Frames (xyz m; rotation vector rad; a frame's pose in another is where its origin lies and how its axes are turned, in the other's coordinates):
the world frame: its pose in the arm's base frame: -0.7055 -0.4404 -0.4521 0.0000 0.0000 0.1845
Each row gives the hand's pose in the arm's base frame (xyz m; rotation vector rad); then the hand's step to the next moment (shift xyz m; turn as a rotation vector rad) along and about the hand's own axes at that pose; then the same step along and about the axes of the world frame.
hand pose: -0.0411 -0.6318 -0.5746 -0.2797 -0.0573 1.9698
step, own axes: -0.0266 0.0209 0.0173 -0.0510 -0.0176 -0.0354
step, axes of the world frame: -0.0180 -0.0283 0.0178 0.0345 -0.0495 -0.0228
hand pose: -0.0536 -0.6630 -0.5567 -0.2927 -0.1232 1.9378
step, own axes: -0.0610 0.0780 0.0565 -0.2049 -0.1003 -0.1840
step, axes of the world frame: -0.0775 -0.0699 0.0459 0.1772 -0.1970 -0.1251
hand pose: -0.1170 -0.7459 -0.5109 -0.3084 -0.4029 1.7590
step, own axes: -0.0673 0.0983 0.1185 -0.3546 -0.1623 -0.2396
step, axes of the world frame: -0.1369 -0.0732 0.0643 0.2628 -0.3433 -0.1502
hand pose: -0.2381 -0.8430 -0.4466 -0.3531 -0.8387 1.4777
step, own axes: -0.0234 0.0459 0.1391 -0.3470 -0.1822 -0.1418
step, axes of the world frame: -0.1331 -0.0322 0.0570 0.2069 -0.3554 -0.0680
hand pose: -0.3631 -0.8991 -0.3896 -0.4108 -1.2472 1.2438
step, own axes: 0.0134 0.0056 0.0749 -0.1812 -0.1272 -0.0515
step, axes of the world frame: -0.0710 -0.0008 0.0280 0.1003 -0.2040 -0.0018
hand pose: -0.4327 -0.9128 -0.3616 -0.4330 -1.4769 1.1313
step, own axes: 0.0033 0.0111 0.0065 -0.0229 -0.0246 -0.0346
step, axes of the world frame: -0.0093 0.0070 -0.0065 0.0418 -0.0239 0.0030
